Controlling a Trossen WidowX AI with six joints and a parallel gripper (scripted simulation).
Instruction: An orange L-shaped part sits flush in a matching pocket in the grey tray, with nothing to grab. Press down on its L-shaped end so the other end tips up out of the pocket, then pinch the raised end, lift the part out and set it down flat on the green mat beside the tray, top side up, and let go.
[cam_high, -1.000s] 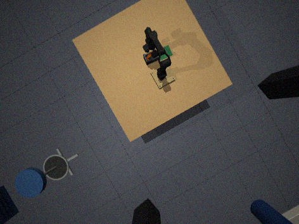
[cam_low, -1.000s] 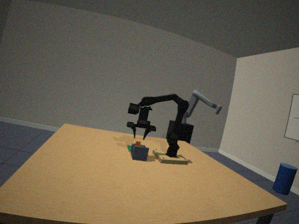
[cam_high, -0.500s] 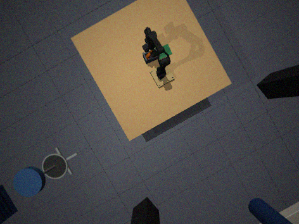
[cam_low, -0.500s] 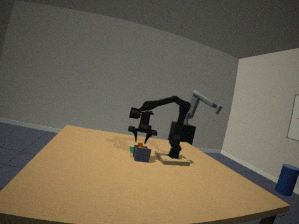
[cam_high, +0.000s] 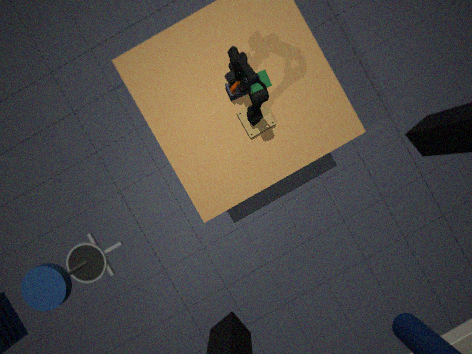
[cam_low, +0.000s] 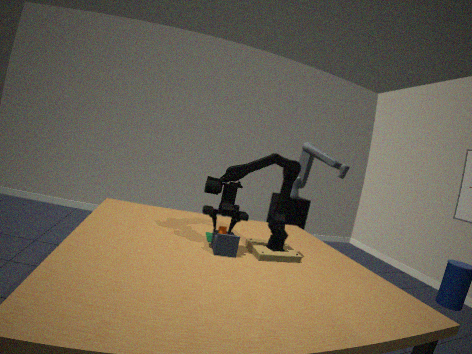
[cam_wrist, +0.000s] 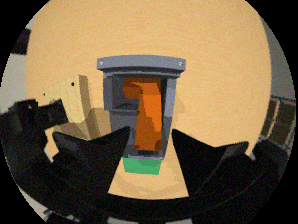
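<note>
My gripper tip is 4 cm to the right of the orange L-shaped part, 3 cm above it and 1 cm past it. From my gripper tip the other things lie so: green mat (14 cm to the right, 9 cm below, 6 cm behind).
</note>
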